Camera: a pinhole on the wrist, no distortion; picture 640 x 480 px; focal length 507.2 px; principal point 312.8 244.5 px. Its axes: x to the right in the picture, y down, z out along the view. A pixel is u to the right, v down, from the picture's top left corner.
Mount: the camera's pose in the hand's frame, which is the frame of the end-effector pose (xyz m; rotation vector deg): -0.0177 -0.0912 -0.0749 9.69 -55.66 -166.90
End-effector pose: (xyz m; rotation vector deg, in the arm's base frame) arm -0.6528 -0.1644 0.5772 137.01 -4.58 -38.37
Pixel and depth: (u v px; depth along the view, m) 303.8 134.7 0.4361
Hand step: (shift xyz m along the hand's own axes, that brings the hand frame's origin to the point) -0.0672 0.2440 0.2155
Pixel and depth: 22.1 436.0 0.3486
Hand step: 0.1406 0.0303 0.2979
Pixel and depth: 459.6 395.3 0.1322
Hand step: -0.0711 -0.0478 0.0506
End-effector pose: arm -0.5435 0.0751 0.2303 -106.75 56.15 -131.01
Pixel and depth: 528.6 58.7 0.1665
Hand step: -0.1105 0.0495 0.0148
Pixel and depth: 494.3 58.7 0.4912
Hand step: -0.2585 0.3272 0.1926
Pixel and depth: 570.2 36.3 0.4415
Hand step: -0.3002 0.2940 0.1483
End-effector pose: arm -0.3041 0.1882 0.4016 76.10 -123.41 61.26
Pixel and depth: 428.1 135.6 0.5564
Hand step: -0.2160 0.3224 0.2849
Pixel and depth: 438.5 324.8 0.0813
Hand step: -0.0475 -0.0551 -0.0042
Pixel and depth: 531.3 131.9 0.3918
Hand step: -0.2365 0.1946 0.1701
